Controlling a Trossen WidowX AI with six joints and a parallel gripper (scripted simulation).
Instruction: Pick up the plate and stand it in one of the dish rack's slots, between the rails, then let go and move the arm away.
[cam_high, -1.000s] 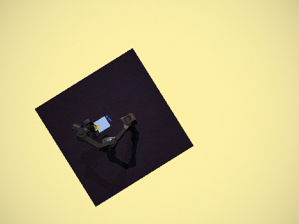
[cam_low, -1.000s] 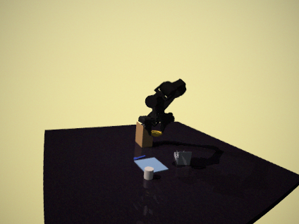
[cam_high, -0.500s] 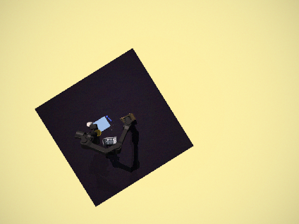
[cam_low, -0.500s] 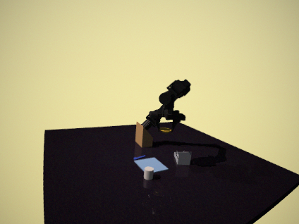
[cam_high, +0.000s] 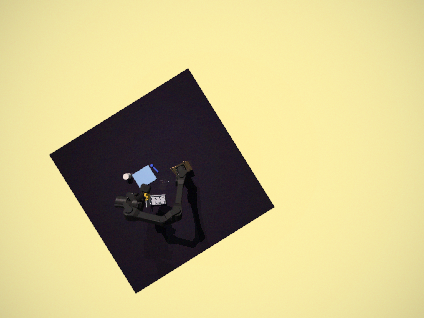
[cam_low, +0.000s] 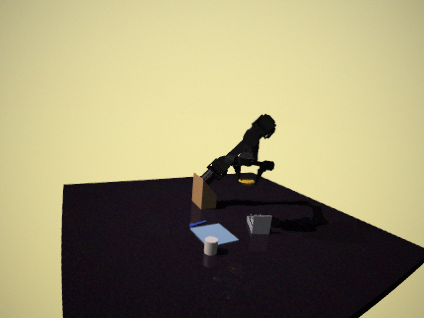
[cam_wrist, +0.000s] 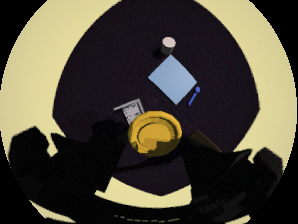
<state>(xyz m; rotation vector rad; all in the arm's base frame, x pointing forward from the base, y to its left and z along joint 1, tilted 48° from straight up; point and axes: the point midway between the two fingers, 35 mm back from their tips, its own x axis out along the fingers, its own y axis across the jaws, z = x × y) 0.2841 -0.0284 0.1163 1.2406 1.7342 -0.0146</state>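
My gripper tip is 1 cm short of the dish rack, 7 cm to the right of it and 17 cm above it. The rest, counted from my gripper tip: light blue mat 3 cm ahead, 13 cm to the right, 19 cm below; then yellow plate 1 cm above; then blue stick 7 cm behind, 17 cm to the right, 19 cm below.
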